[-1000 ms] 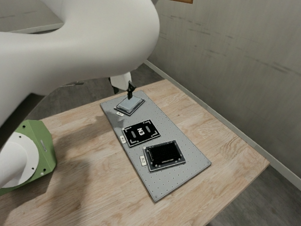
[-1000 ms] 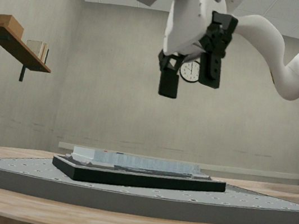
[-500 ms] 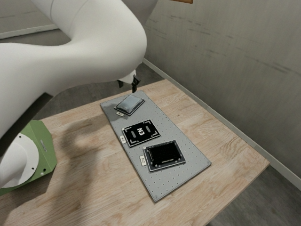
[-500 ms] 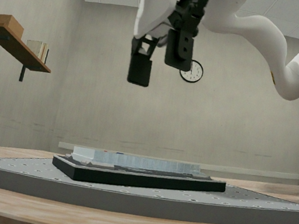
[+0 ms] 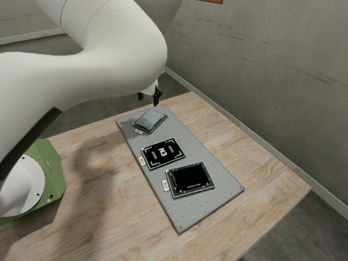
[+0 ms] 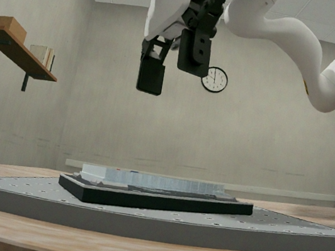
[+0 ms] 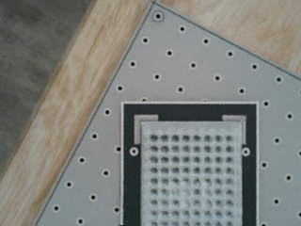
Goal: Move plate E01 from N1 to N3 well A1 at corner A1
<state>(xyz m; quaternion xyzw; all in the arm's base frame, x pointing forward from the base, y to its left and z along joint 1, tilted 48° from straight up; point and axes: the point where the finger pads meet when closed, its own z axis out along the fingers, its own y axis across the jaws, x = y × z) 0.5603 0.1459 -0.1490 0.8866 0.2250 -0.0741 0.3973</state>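
The plate E01 is 11 cm below my hand. Round my hand: nest N1: 13 cm below; then nest N3: 5 cm behind, 23 cm to the right, 13 cm below; then black well plate: 2 cm behind, 39 cm to the right, 11 cm below.
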